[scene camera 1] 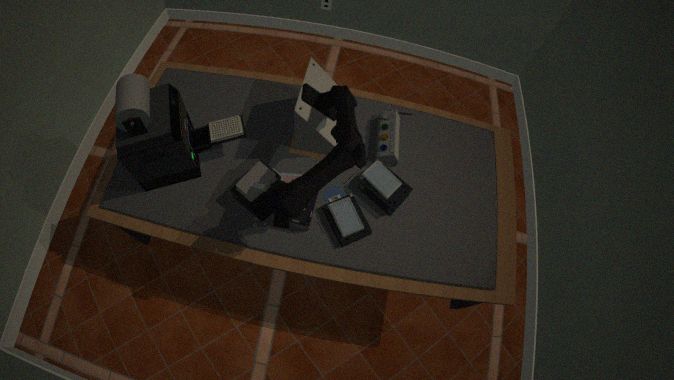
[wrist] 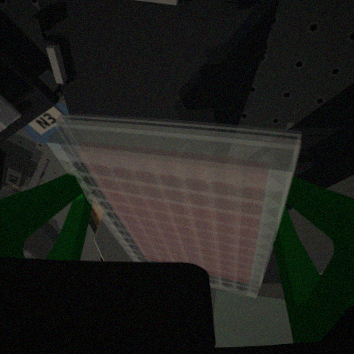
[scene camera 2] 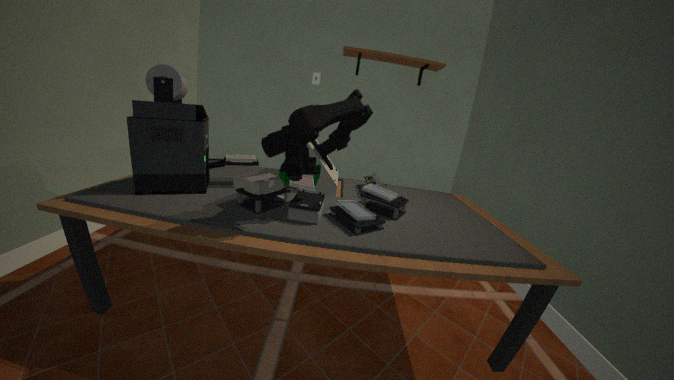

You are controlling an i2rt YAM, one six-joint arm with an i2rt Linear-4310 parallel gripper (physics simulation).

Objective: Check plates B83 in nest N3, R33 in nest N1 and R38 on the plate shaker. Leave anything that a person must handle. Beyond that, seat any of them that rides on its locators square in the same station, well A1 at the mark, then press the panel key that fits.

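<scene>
A pink-welled plate is held by the gripper, clear of everything else.
</scene>
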